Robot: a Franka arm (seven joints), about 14 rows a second.
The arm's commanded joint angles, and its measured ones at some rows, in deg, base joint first. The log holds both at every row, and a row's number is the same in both.
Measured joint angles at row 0: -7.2, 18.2, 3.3, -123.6, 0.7, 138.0, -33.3
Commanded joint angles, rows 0 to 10: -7.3, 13.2, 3.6, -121.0, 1.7, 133.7, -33.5; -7.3, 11.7, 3.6, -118.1, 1.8, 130.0, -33.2; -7.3, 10.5, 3.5, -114.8, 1.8, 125.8, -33.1; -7.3, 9.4, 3.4, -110.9, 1.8, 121.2, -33.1; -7.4, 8.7, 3.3, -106.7, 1.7, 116.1, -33.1; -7.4, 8.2, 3.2, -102.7, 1.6, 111.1, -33.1; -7.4, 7.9, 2.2, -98.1, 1.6, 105.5, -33.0; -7.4, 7.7, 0.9, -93.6, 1.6, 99.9, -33.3; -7.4, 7.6, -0.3, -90.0, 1.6, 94.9, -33.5; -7.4, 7.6, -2.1, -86.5, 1.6, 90.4, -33.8; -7.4, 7.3, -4.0, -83.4, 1.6, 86.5, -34.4
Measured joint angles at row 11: -7.3, 6.1, -1.0, -90.4, 1.0, 93.5, -33.2
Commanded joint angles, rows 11 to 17: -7.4, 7.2, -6.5, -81.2, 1.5, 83.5, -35.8; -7.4, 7.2, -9.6, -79.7, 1.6, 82.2, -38.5; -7.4, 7.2, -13.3, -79.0, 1.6, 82.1, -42.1; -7.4, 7.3, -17.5, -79.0, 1.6, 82.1, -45.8; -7.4, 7.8, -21.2, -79.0, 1.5, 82.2, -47.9; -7.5, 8.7, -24.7, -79.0, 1.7, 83.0, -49.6; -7.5, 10.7, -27.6, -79.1, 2.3, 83.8, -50.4
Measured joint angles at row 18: -7.9, 6.9, -22.6, -80.9, 1.0, 83.6, -47.8
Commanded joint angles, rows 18 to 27: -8.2, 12.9, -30.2, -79.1, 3.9, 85.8, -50.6; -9.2, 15.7, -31.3, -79.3, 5.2, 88.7, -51.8; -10.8, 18.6, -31.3, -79.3, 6.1, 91.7, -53.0; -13.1, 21.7, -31.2, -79.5, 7.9, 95.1, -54.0; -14.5, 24.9, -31.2, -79.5, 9.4, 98.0, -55.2; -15.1, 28.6, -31.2, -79.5, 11.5, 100.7, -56.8; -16.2, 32.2, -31.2, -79.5, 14.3, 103.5, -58.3; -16.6, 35.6, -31.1, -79.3, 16.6, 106.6, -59.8; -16.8, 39.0, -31.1, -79.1, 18.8, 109.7, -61.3; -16.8, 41.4, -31.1, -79.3, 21.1, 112.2, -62.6
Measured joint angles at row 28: -16.3, 36.0, -30.9, -82.1, 17.2, 109.7, -59.7
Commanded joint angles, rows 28 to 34: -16.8, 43.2, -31.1, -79.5, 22.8, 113.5, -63.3; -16.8, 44.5, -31.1, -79.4, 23.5, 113.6, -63.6; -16.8, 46.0, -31.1, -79.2, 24.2, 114.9, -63.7; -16.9, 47.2, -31.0, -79.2, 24.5, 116.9, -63.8; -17.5, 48.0, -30.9, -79.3, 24.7, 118.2, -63.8; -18.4, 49.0, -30.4, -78.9, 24.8, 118.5, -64.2; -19.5, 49.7, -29.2, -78.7, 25.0, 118.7, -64.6
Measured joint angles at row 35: -16.9, 47.9, -30.7, -81.1, 23.5, 118.6, -62.6
